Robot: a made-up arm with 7 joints. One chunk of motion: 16 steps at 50 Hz.
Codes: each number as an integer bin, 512 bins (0 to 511) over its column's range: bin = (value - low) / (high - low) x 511, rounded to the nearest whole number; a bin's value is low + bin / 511 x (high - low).
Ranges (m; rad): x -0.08..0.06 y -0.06..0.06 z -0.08..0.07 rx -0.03..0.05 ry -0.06..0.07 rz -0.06..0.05
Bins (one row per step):
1: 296 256 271 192 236 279
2: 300 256 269 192 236 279
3: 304 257 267 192 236 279
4: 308 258 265 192 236 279
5: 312 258 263 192 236 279
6: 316 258 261 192 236 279
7: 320 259 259 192 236 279
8: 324 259 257 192 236 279
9: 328 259 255 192 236 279
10: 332 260 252 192 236 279
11: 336 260 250 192 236 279
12: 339 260 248 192 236 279
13: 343 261 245 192 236 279
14: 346 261 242 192 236 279
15: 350 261 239 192 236 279
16: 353 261 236 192 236 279
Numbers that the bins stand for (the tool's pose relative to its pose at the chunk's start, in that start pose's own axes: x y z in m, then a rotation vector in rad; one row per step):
1: 0.0011 0.0001 -0.0005 0.0001 0.0000 0.0001
2: 0.0022 0.0001 -0.0010 0.0001 0.0000 0.0001
3: 0.0033 0.0004 -0.0016 0.0001 0.0000 0.0001
4: 0.0044 0.0006 -0.0022 0.0001 0.0000 0.0001
5: 0.0055 0.0006 -0.0028 0.0001 0.0000 0.0001
6: 0.0066 0.0006 -0.0034 0.0001 0.0000 0.0001
7: 0.0077 0.0008 -0.0040 0.0001 0.0000 0.0001
8: 0.0088 0.0008 -0.0046 0.0001 0.0000 0.0001
9: 0.0099 0.0008 -0.0051 0.0001 0.0000 0.0001
10: 0.0110 0.0011 -0.0060 0.0001 0.0000 0.0001
11: 0.0121 0.0011 -0.0066 0.0001 0.0000 0.0001
12: 0.0129 0.0011 -0.0072 0.0001 0.0000 0.0001
13: 0.0140 0.0013 -0.0081 0.0001 0.0000 0.0001
14: 0.0148 0.0013 -0.0090 0.0001 0.0000 0.0001
15: 0.0159 0.0013 -0.0098 0.0001 0.0000 0.0001
16: 0.0167 0.0013 -0.0107 0.0001 0.0000 0.0001

